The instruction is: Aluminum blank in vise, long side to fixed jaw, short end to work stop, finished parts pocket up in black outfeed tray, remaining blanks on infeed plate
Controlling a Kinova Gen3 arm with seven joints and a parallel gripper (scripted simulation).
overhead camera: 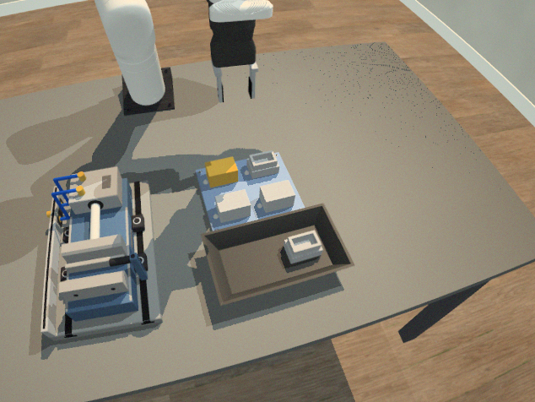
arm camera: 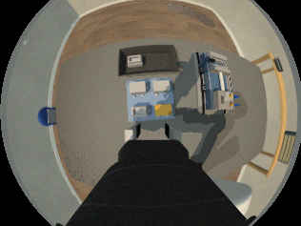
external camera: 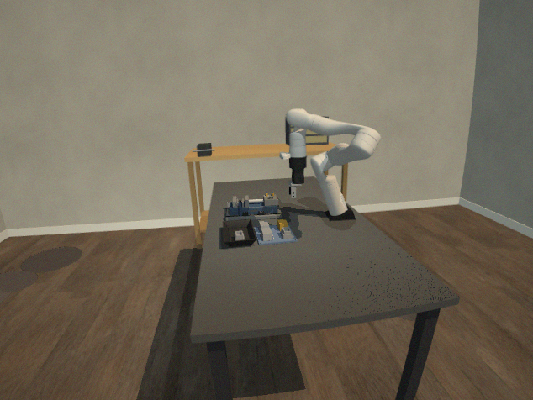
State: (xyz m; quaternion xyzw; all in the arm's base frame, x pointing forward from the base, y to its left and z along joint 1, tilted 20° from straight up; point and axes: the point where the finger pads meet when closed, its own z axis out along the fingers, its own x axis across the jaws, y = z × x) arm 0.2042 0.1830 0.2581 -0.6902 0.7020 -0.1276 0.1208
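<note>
My gripper is now 40 mm short of the yellow brass blank, 40 mm to the left of it and 170 mm above it. Round my hand: plain gray blank: 130 mm ahead, 40 mm to the right, 170 mm below; vise: 170 mm ahead, 290 mm to the right, 160 mm below.
</note>
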